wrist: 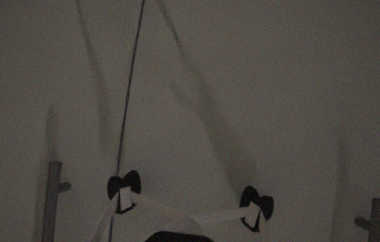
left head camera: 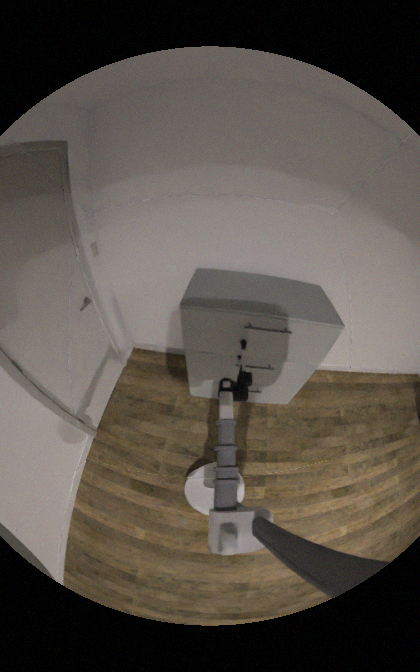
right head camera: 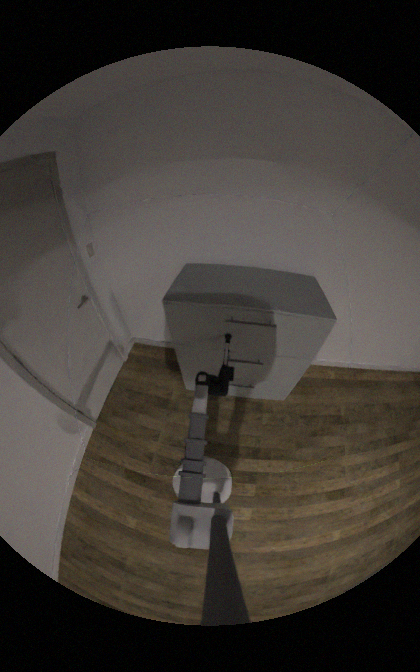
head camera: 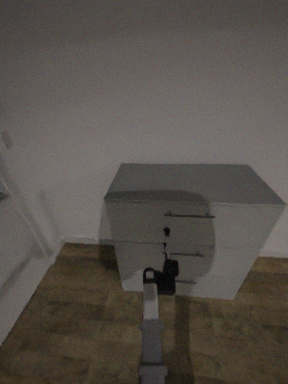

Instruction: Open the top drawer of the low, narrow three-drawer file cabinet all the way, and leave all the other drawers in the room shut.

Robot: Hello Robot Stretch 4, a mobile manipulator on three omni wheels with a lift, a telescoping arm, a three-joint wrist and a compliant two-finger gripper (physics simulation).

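The low grey three-drawer cabinet stands against the wall, its drawer fronts flush and shut. The top drawer's dark bar handle runs sideways; in the wrist view it stands at the right edge. The middle drawer's handle is at the left there. My gripper is open and empty, its fingertips one above the other, between these two handles' heights, near their left ends. The lower fingertip overlaps the seam below the top drawer in the wrist view.
The bottom drawer's handle is partly hidden by the wrist. A door with a lever handle is in the left wall. The telescoping arm reaches over the wood floor.
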